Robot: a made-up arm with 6 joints. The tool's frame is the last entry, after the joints. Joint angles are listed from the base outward. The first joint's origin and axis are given. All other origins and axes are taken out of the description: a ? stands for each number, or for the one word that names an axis. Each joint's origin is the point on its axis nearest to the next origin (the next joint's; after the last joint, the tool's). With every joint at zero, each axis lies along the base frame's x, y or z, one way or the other. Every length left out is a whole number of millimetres.
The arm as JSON. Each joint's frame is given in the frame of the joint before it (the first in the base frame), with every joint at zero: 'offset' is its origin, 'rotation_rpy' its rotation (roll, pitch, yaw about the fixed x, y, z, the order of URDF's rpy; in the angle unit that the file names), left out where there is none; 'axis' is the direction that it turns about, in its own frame. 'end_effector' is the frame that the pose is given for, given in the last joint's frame.
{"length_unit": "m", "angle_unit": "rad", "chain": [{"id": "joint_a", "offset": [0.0, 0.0, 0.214], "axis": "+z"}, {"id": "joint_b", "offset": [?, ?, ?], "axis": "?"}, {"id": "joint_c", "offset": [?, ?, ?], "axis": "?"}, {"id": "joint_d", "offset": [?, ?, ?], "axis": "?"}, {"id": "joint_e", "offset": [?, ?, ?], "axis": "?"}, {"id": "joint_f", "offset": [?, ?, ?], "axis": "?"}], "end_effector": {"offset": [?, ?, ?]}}
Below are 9 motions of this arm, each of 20 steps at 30 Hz.
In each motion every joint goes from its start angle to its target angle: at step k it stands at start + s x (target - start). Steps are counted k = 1, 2, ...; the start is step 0. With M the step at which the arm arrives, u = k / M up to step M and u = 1 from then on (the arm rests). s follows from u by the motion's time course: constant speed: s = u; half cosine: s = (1 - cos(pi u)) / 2; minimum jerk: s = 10 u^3 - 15 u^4 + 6 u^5.
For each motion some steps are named. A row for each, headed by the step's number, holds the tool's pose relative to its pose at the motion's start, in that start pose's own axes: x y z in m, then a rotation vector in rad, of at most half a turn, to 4 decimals.
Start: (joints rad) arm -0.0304 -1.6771 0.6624 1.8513 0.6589 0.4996
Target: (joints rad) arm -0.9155 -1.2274 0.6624 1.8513 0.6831 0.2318
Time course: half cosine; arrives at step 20
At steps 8, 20:
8: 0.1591 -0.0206 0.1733 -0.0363 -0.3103 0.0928
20: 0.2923 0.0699 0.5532 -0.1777 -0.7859 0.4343

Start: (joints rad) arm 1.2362 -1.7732 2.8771 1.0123 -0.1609 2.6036
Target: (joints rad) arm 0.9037 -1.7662 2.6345 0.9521 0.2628 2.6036
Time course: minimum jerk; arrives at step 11
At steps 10, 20:
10: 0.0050 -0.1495 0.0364 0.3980 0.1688 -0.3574
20: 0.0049 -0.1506 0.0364 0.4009 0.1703 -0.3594

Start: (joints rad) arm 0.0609 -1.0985 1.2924 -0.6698 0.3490 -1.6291
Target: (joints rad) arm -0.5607 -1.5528 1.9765 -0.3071 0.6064 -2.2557
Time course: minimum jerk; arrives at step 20
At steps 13, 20:
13: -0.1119 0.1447 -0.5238 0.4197 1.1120 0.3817
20: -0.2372 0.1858 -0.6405 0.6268 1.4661 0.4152

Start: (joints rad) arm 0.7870 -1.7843 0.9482 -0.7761 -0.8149 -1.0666
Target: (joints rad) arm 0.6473 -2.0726 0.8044 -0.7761 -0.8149 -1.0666
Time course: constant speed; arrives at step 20
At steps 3, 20:
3: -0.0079 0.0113 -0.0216 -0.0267 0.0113 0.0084
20: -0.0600 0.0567 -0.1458 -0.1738 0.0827 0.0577

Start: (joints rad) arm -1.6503 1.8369 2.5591 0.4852 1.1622 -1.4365
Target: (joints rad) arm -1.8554 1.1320 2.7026 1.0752 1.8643 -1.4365
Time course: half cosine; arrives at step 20
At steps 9, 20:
9: 0.1809 0.0411 0.1298 -0.3258 0.1652 0.5828
20: 0.3782 0.2113 0.2531 -0.7526 0.5780 1.2797

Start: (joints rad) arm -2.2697 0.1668 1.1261 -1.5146 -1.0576 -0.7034
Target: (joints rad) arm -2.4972 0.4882 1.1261 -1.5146 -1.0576 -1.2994
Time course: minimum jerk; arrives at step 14
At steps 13, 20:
13: -0.1116 -0.1464 0.1536 0.7935 -0.3393 -0.0463
20: -0.1121 -0.1469 0.1541 0.7961 -0.3405 -0.0460

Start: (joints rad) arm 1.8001 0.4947 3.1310 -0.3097 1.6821 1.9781
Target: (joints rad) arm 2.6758 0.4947 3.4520 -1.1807 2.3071 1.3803
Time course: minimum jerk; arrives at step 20
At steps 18, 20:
18: 0.0134 -0.0446 -0.0595 -0.4265 0.9913 -1.2066
20: 0.0139 -0.0450 -0.0598 -0.4329 0.9937 -1.2200

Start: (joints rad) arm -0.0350 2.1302 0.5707 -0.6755 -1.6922 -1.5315
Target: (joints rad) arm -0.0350 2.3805 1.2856 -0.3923 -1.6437 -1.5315
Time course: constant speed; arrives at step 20
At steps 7, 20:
7: -0.0486 0.0273 -0.0256 -0.0836 -0.1148 0.1444
20: -0.1272 0.0394 -0.0728 -0.2095 -0.3177 0.4371

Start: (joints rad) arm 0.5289 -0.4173 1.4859 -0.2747 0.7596 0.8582
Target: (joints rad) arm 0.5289 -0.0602 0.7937 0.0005 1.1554 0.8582
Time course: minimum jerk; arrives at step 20
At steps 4, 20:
4: -0.0196 0.0081 -0.0175 -0.0226 0.0236 0.0268
20: -0.4092 0.0378 -0.1845 -0.2539 0.3354 0.5684

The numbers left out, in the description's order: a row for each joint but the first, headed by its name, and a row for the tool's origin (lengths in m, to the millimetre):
joint_b: xyz 0.0 0.0 0.0, axis +y
joint_c: xyz 0.0 0.0 0.357, axis -y
joint_d: xyz 0.363 0.0 0.0, axis -x
joint_e: xyz 0.0 -0.127 0.0, axis -y
joint_f: xyz 0.0 0.0 0.0, axis -x
tool: xyz 0.0 0.0 0.0

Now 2 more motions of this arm.
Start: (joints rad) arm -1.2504 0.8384 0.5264 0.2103 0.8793 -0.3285
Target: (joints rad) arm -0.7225 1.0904 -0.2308 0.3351 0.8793 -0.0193
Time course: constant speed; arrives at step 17
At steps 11, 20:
11: -0.1538 0.1816 -0.2025 -0.0398 0.6549 0.3549
20: -0.2767 0.2524 -0.2411 -0.1149 0.9758 0.6390

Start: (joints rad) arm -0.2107 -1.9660 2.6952 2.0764 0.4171 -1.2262
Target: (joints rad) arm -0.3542 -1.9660 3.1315 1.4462 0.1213 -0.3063
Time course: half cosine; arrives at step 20
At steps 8, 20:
8: -0.0395 -0.0483 0.0351 -0.1161 -0.1197 -0.2495
20: -0.1336 -0.1162 0.0683 -0.2556 -0.1533 -0.7068

